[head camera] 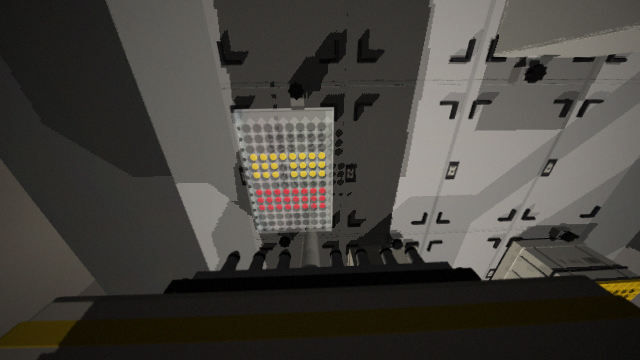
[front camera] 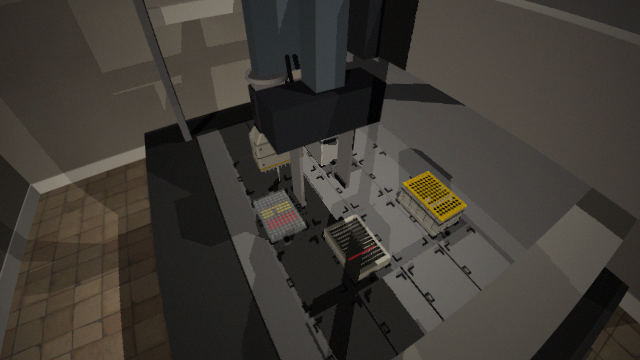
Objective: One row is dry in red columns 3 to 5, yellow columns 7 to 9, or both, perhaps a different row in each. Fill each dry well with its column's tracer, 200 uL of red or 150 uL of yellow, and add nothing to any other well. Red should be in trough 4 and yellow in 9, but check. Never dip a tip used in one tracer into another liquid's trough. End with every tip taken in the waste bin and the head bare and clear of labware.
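Note:
The well plate (front camera: 280,215) (head camera: 327,220) shows three full red columns. Yellow column 9 is full; columns 7 and 8 each have a dry well, fourth from the left in the head view. The pipetting head (front camera: 267,150) (head camera: 320,300) is behind the plate in the front view. One pale grey cylinder, apparently a clear tip (head camera: 310,247), reaches below the black nozzles; no yellow shows in it, and its lower end is unclear. The trough rack (front camera: 385,261) shows red in one trough; yellow is not visible. The parked plate gripper (front camera: 322,195) is open and empty.
The waste bin (front camera: 327,152) (head camera: 575,25) stands back right of the plate, partly hidden by the gripper's fingers. The yellow-topped tip rack (front camera: 434,200) (head camera: 622,288) stands at the right, with several pale holes. The gantry columns rise above the head and gripper.

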